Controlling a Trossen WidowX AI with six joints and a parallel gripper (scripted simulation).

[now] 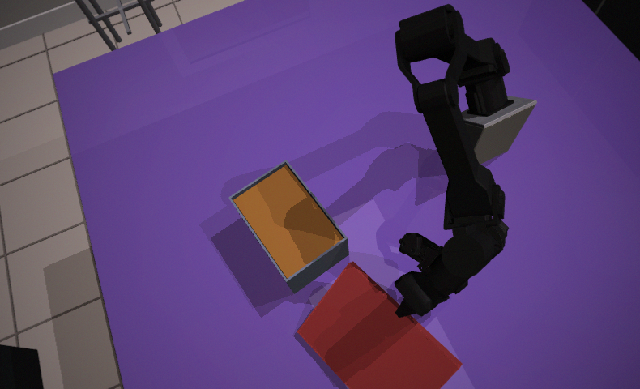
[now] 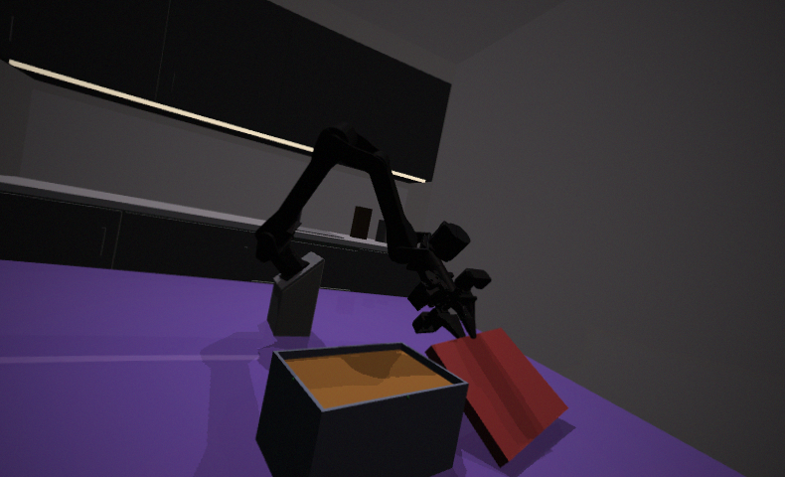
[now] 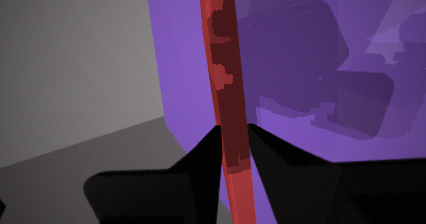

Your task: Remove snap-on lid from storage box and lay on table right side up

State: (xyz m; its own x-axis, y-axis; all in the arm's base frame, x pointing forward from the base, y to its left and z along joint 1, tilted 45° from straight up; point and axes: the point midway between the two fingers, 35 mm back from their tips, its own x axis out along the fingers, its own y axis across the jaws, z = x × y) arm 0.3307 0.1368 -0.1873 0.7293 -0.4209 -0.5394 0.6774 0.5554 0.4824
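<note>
Now: gripper tip 70 mm short of the red lid, 40 mm above it and 20 mm to the right of it. From my gripper tip the other things lie so: dark grey storage box (250 mm to the right, 80 mm ahead, 50 mm below).
</note>
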